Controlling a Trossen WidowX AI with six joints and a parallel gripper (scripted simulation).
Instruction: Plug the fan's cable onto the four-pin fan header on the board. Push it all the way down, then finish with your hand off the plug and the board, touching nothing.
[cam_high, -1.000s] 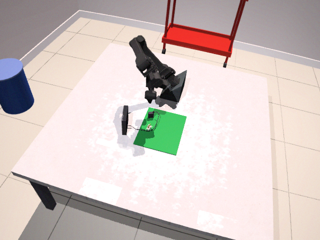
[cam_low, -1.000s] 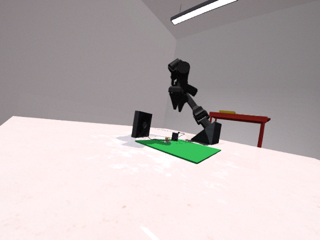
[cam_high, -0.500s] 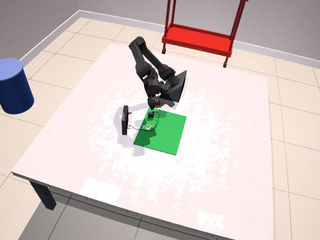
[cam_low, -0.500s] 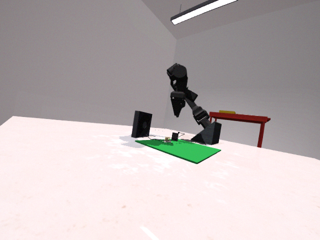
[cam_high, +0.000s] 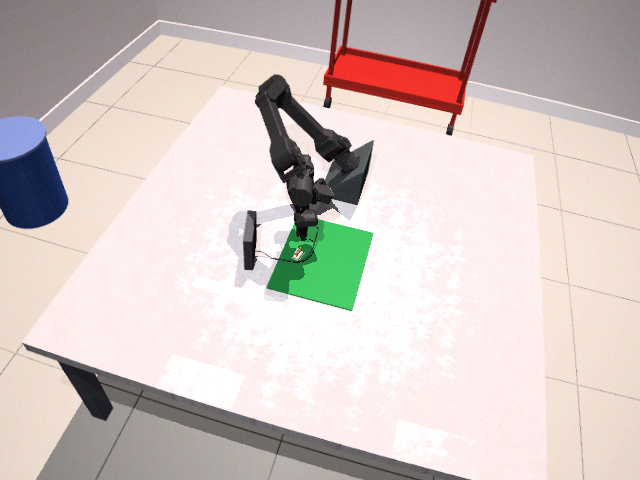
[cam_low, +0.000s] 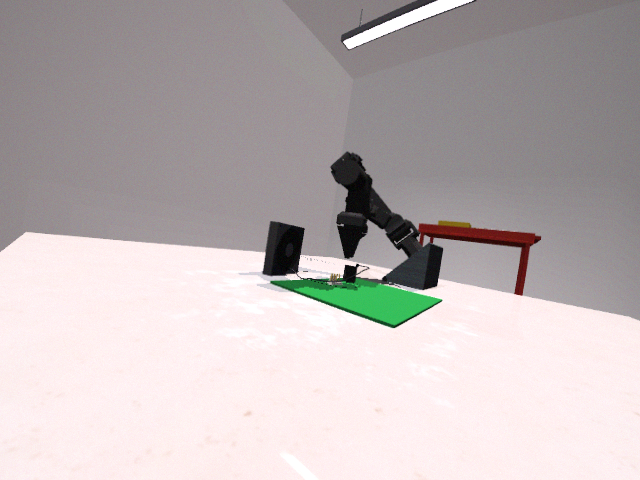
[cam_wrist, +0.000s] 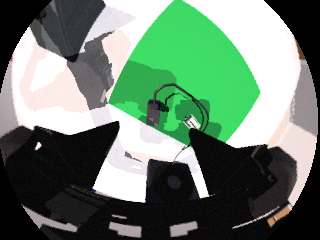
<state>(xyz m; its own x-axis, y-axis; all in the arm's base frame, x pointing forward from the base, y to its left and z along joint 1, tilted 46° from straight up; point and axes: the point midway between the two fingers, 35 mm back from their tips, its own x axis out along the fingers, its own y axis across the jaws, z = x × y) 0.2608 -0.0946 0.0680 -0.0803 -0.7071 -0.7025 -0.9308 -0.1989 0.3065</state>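
Now: gripper tip 40 mm above the fan plug, 10 mm to the right of it and 10 mm past it. From my gripper tip the other things lie so: black fan (110 mm to the right, 100 mm ahead); then four-pin header (80 mm ahead, 60 mm below, 10 mm to the left); then green board (90 mm to the left, 80 mm below, 70 mm ahead).
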